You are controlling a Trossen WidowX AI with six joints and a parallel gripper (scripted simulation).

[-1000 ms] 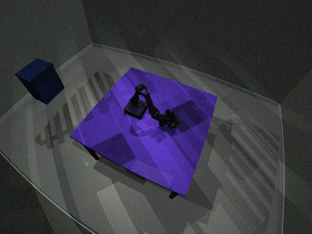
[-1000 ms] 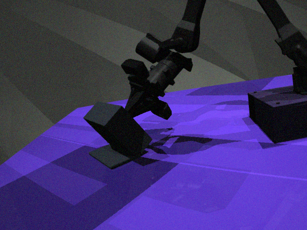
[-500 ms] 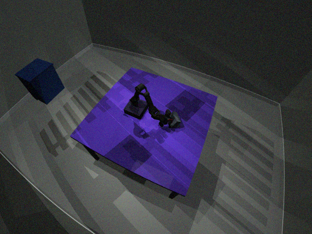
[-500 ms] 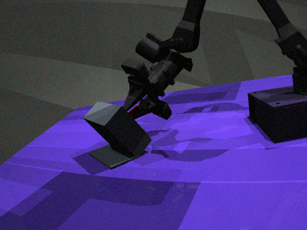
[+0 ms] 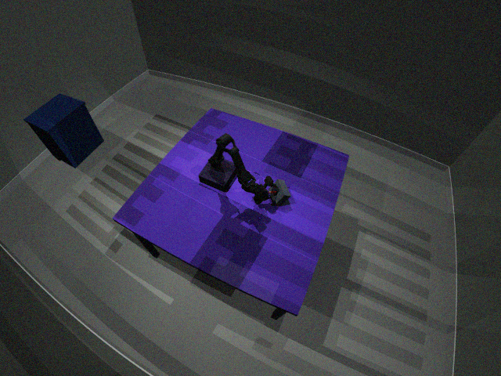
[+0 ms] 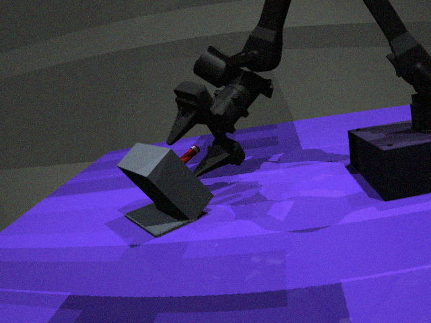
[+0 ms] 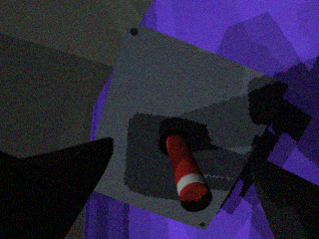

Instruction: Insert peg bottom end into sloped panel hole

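Right now the red peg is 10 mm to the right of my gripper tip and 10 mm behind it. The rest, counted from my gripper tip: grey sloped panel 30 mm to the left, 30 mm ahead, 20 mm below; then grey foot plate 80 mm below, 50 mm to the left, 50 mm ahead.
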